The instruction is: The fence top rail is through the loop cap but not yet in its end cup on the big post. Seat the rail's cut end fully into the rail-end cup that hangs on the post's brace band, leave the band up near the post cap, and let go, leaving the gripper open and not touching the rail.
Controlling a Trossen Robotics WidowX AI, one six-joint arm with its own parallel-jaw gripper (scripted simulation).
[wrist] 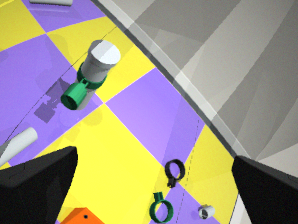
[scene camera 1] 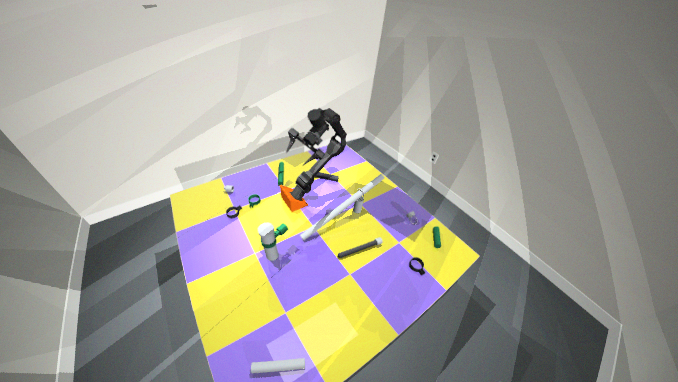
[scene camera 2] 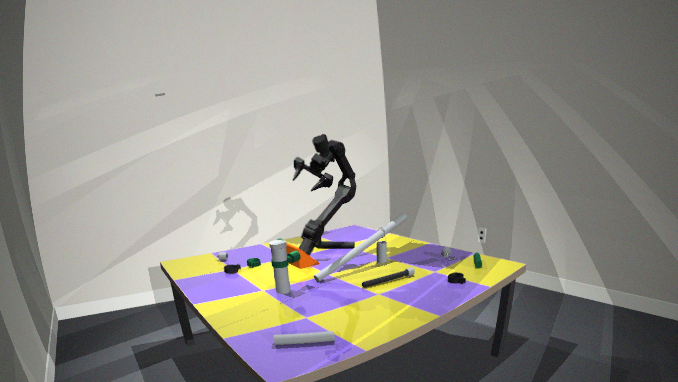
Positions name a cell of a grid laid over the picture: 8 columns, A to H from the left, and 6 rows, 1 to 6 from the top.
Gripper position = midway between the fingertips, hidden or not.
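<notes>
There's a rail (scene camera 2: E5) here, and a big grey post (scene camera 2: D5) too. You'd also see the big grey post (wrist: C2) in the wrist view. As for my gripper (scene camera 2: D3), it's open and holding nothing, and the wrist view shows my gripper (wrist: E5) as well.
</notes>
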